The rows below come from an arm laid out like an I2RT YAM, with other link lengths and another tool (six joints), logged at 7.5 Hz.
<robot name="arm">
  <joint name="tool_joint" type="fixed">
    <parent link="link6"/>
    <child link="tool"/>
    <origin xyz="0.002 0.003 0.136" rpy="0.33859 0 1.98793"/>
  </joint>
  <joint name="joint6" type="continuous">
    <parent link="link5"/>
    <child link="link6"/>
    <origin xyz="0 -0.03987 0.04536" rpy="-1.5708 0 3.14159"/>
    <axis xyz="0 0 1"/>
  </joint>
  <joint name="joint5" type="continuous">
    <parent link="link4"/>
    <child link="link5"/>
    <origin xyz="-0.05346 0.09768 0.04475" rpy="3.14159 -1.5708 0"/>
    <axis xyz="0 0 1"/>
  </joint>
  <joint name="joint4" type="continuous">
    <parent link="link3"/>
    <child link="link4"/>
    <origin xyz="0.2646 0.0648 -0.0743" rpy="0 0 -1.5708"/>
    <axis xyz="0 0 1"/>
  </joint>
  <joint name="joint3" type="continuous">
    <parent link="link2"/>
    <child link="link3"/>
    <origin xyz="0.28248 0 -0.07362" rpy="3.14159 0 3.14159"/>
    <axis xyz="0 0 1"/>
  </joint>
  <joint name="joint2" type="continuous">
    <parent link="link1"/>
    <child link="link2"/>
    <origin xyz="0.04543 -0.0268 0.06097" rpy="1.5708 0 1.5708"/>
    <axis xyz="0 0 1"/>
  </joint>
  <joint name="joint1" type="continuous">
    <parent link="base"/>
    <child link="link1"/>
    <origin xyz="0 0 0.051" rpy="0 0 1.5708"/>
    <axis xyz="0 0 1"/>
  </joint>
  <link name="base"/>
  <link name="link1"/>
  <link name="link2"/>
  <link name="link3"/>
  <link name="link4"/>
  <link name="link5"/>
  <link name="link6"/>
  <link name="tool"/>
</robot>
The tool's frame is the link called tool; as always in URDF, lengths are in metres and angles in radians. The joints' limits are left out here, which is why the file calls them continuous.
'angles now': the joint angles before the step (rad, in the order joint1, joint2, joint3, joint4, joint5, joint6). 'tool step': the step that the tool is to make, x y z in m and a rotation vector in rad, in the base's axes. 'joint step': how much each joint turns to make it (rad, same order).
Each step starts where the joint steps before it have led.
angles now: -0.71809 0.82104 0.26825 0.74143 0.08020 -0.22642
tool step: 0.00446 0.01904 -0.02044 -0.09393 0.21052 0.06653
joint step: -0.00022 -0.10751 -0.00738 -0.19087 -0.09622 -0.19753
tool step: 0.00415 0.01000 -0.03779 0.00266 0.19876 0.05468
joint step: 0.00004 -0.04459 0.01229 -0.21423 -0.05713 -0.12771
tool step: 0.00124 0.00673 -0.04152 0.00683 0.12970 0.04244
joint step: -0.00003 0.01225 -0.04067 -0.05690 -0.03304 -0.08483
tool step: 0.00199 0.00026 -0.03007 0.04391 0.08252 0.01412
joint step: -0.00075 0.05622 -0.00808 -0.02940 -0.00996 -0.02411
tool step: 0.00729 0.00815 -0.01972 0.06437 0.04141 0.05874
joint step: 0.00068 0.05550 0.00776 -0.02538 -0.06172 0.00314
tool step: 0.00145 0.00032 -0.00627 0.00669 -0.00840 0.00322
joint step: 0.00046 0.02560 -0.02239 0.05156 -0.00608 0.00922
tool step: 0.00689 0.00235 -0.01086 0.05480 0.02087 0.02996
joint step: -0.00077 0.06429 0.02076 -0.00515 -0.03840 0.01537
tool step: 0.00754 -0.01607 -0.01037 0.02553 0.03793 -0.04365
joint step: 0.00078 0.12392 0.04445 0.03657 0.04312 0.01238
